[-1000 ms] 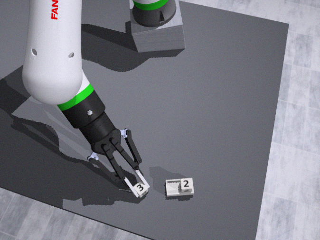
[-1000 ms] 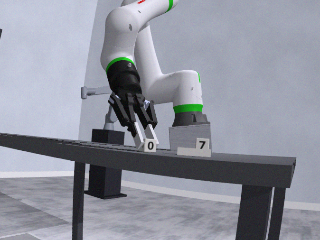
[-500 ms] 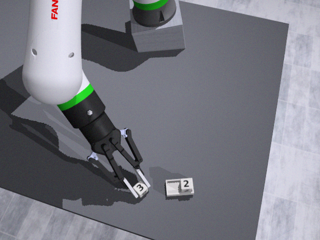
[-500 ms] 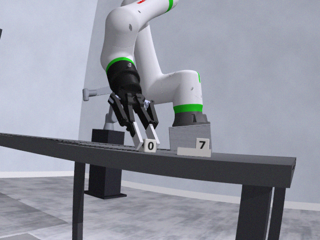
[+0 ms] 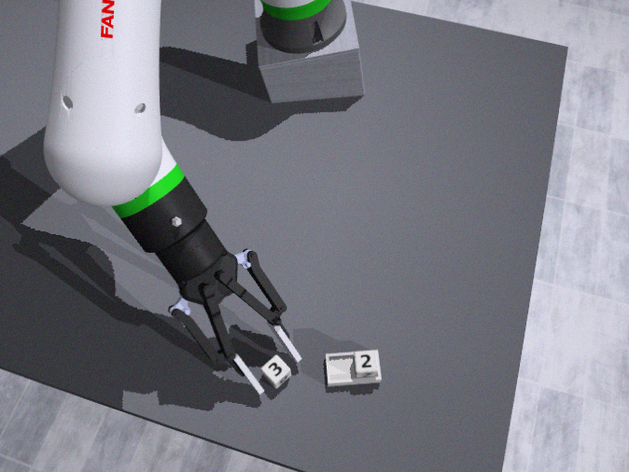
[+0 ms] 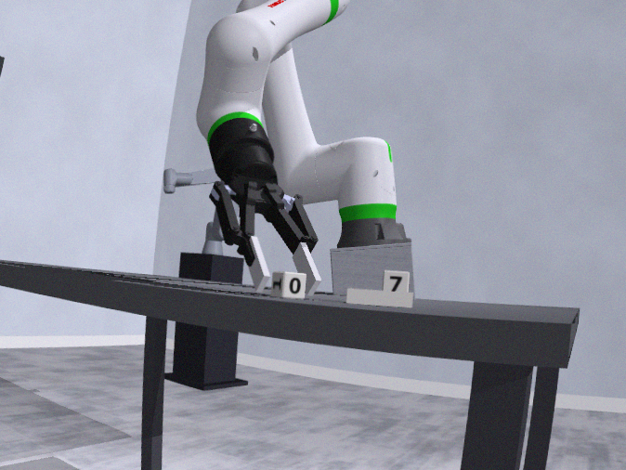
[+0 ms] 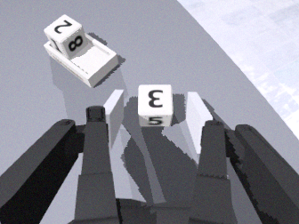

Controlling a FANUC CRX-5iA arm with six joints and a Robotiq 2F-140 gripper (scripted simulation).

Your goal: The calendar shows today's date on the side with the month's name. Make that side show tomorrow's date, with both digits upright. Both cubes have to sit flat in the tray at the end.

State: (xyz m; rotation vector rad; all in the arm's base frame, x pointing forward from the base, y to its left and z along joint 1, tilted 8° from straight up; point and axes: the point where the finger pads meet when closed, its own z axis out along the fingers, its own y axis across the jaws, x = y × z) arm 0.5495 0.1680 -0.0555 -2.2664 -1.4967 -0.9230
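Now: the cube 10 mm ahead of my hand, 20 mm to the left of it and 20 mm below it. Also, from my hand: tray 40 mm behind, 110 mm to the left, 30 mm below.
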